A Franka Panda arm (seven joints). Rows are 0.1 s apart.
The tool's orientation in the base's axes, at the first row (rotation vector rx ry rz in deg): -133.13, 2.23, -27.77
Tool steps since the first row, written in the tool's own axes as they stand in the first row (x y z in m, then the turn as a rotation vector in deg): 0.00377, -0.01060, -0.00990, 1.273, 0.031, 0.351; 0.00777, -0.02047, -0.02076, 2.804, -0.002, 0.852; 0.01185, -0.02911, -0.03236, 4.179, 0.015, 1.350; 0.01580, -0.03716, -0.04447, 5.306, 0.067, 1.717; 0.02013, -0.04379, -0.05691, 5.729, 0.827, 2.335
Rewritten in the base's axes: -0.00123, 0.00031, 0.01493, 1.309, -0.001, 0.174; -0.00250, -0.00059, 0.03006, 2.904, 0.101, 0.381; -0.00382, -0.00289, 0.04486, 4.359, 0.191, 0.504; -0.00537, -0.00593, 0.05953, 5.540, 0.210, 0.605; -0.00653, -0.01028, 0.07357, 6.239, 0.009, -0.176
